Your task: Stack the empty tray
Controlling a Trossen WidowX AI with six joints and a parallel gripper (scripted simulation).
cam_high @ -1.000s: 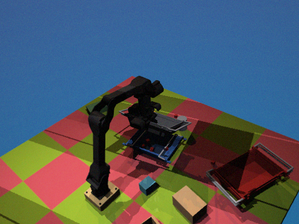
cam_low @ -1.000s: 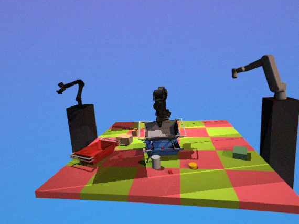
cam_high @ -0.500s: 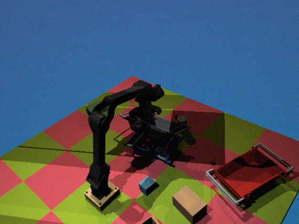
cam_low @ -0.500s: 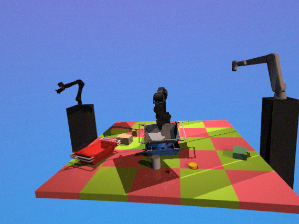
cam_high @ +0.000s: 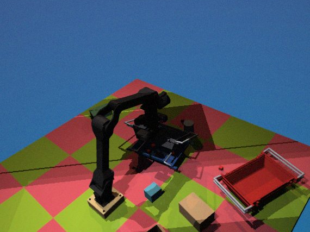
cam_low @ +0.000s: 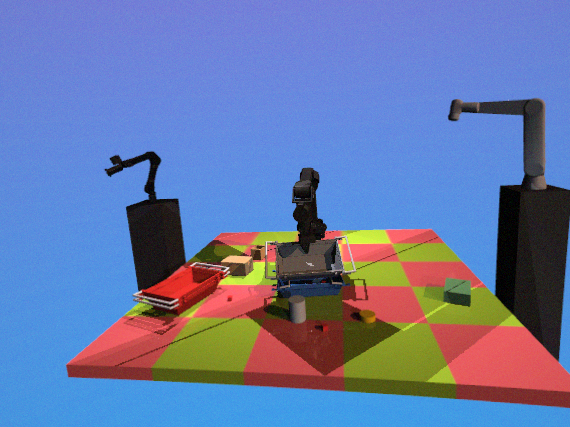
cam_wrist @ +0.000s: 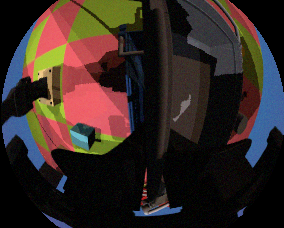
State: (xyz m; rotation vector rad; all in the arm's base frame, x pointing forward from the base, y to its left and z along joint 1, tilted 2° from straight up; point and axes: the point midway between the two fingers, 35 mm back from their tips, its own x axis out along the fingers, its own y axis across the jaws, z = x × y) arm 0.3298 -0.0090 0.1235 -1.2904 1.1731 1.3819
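Right now the grey tray is 7 cm ahead of my gripper tip and 1 cm to the left of it. The rest, counted from my gripper tip: yellow disc (25 cm ahead, 21 cm to the left, 13 cm below); then teal cube (17 cm behind, 13 cm to the right, 11 cm below); then grey cylinder (26 cm ahead, 1 cm to the right, 10 cm below).
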